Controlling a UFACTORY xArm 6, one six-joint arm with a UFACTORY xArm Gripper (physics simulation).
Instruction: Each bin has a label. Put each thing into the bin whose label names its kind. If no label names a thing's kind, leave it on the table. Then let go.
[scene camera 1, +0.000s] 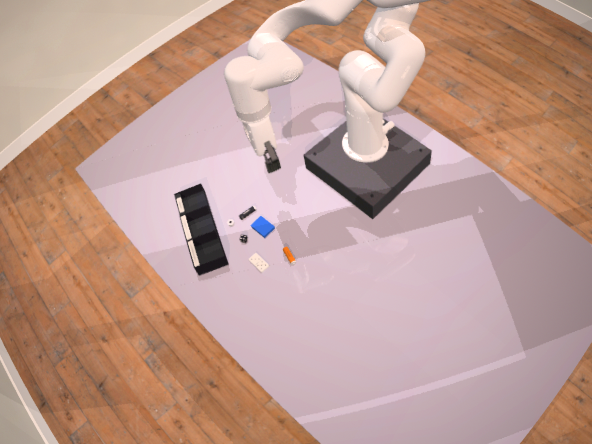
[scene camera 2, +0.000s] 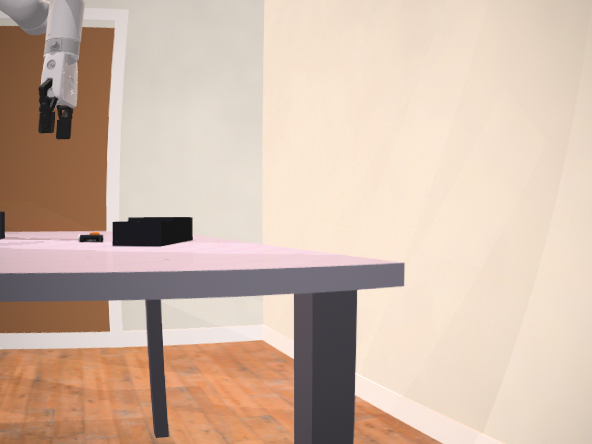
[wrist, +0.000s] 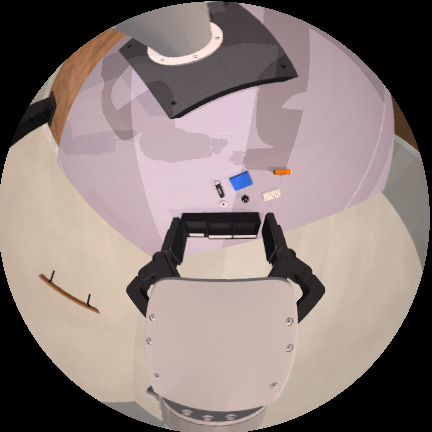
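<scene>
My gripper: in scene camera 1 (267, 156). Black three-bin tray: in scene camera 1 too. Scene camera 2: my gripper, black three-bin tray. My gripper: in the wrist view. Black three-bin tray: in the wrist view (215, 225). Black three-bin tray, same spot: (scene camera 1: 187, 192) and (scene camera 2: 138, 231). My gripper, same spot: (scene camera 2: 61, 113) and (wrist: 285, 264).
</scene>
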